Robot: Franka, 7 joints.
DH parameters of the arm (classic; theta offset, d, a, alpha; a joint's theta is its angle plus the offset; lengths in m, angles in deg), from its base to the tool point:
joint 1: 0 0.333 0 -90
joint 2: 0 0 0 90
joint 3: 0 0.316 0.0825 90
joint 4: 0 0 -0.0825 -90
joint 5: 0 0.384 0 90
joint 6: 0 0 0.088 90
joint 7: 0 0.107 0 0
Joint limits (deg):
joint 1: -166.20..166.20
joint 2: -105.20..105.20
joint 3: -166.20..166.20
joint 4: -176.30..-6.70
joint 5: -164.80..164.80
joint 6: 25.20..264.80
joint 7: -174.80..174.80
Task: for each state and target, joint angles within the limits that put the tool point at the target. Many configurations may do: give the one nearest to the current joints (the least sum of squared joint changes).
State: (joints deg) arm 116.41 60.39 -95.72 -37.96 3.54 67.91 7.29
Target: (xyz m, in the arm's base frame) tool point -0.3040 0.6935 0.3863
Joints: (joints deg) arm 137.72 81.76 -84.86 -25.64 8.35 73.52 7.29
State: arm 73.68 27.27 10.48 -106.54 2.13 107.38 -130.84
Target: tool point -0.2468 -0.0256 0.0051
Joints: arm 107.54 70.00 35.60 -140.49 6.28 107.31 -130.84
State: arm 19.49 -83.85 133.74 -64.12 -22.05 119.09 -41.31
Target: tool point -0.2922 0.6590 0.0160
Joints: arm -26.44 -95.30 121.32 -64.96 -23.15 126.44 -41.31
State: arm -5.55 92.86 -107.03 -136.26 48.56 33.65 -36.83
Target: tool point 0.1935 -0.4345 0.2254
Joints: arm -0.07 97.28 -94.90 -110.25 60.67 40.59 -36.83
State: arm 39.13 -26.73 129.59 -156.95 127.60 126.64 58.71
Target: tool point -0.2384 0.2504 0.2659
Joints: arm 67.53 -53.01 88.55 -160.63 126.66 152.41 58.71
